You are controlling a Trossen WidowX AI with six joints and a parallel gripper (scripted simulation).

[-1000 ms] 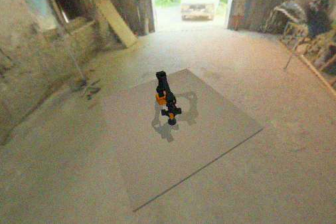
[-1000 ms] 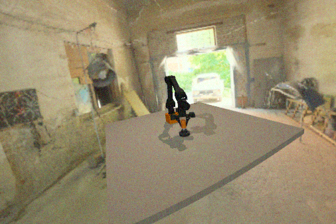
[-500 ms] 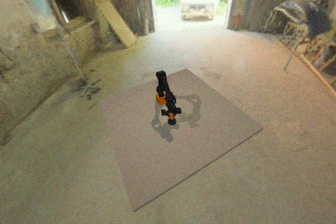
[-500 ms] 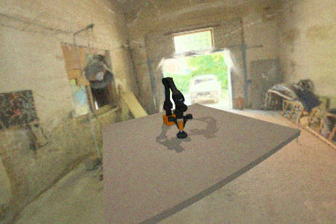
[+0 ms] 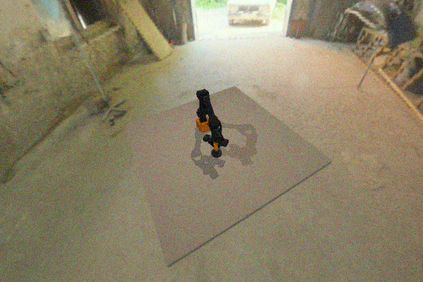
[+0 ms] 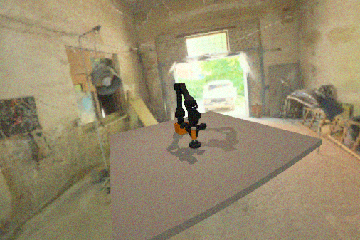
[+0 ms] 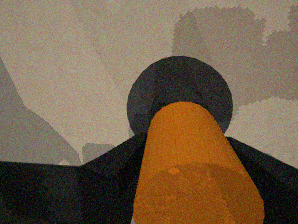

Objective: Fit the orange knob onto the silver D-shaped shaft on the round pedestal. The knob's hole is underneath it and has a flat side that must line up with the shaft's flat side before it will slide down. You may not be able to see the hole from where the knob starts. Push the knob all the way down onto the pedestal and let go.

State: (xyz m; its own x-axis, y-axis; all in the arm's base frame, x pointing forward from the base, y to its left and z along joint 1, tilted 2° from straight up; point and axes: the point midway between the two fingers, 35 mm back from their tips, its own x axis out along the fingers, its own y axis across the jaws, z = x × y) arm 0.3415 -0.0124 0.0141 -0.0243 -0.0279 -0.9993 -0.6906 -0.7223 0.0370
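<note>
Right now the orange knob is 3 cm above my gripper tip. Also, from my gripper tip: round black pedestal (4 cm below).
</note>
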